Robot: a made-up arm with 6 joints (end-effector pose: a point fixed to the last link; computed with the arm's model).
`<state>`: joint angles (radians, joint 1 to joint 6).
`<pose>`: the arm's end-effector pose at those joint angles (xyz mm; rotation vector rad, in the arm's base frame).
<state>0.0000 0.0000 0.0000 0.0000 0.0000 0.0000</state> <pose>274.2 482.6 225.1 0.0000 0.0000 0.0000</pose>
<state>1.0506 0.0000 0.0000 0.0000 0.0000 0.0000</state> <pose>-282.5 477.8 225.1 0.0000 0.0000 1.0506</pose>
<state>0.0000 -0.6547 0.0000 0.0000 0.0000 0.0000</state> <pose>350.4 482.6 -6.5 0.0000 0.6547 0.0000</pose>
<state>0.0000 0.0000 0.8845 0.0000 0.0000 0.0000</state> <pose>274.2 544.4 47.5 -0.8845 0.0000 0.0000</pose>
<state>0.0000 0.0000 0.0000 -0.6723 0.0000 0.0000</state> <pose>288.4 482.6 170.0 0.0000 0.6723 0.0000</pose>
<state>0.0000 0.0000 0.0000 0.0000 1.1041 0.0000</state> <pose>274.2 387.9 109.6 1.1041 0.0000 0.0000</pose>
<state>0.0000 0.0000 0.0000 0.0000 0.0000 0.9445</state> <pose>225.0 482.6 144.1 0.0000 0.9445 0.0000</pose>
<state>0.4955 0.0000 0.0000 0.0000 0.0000 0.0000</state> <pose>11.8 554.9 225.1 0.0000 0.0000 0.4955</pose>
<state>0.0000 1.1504 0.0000 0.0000 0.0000 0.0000</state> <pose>-113.3 482.6 366.8 0.0000 -1.1504 0.0000</pose>
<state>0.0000 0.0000 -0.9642 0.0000 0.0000 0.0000</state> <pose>274.2 288.7 287.5 0.9642 0.0000 0.0000</pose>
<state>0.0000 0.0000 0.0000 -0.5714 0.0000 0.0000</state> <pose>288.7 482.6 178.7 0.0000 0.5714 0.0000</pose>
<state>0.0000 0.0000 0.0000 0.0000 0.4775 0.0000</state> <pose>274.2 425.9 188.7 0.4775 0.0000 0.0000</pose>
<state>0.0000 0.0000 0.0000 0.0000 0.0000 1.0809</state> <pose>212.4 482.6 137.5 0.0000 1.0809 0.0000</pose>
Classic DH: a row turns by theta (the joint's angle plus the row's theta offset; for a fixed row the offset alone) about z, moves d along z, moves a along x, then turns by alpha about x. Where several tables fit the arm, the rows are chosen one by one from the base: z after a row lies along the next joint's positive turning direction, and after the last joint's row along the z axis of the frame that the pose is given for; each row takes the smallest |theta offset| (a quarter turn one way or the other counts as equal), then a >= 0, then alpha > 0; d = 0 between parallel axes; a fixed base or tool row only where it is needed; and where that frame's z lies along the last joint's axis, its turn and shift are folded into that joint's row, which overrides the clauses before.
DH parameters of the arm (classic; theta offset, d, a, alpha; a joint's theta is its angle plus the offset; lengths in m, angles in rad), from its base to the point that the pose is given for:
joint 1: 0 -0.0029 -0.0288 1.5708
joint 2: 1.5708 -0.326 0.0739 -1.5708
joint 3: 0 -0.2313 0.1062 1.5708
joint 4: 0 -0.203 -0.0867 1.5708
joint 5: 0 -0.0322 0.1423 1.5708
joint 6: 1.5708 -0.0464 0.1039 1.5708
tool (fixed): 0 -0.0077 0 0

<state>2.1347 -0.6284 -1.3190 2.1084 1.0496 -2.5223</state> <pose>-400.2 62.4 -121.1 1.5116 -1.2301 -2.1616</pose>
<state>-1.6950 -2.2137 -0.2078 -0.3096 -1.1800 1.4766</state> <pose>517.4 -83.9 -280.9 -1.0575 -2.5499 -1.3306</pose>
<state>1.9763 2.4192 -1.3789 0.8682 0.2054 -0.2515</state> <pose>-1.0 -388.3 -26.7 -2.1002 -0.0930 -0.2278</pose>
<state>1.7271 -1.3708 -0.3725 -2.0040 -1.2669 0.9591</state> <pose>-547.3 175.0 -147.0 1.2812 -0.7974 -0.3697</pose>
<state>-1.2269 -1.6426 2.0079 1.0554 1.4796 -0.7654</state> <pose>385.2 149.7 -359.2 1.1997 0.2858 -0.2048</pose>
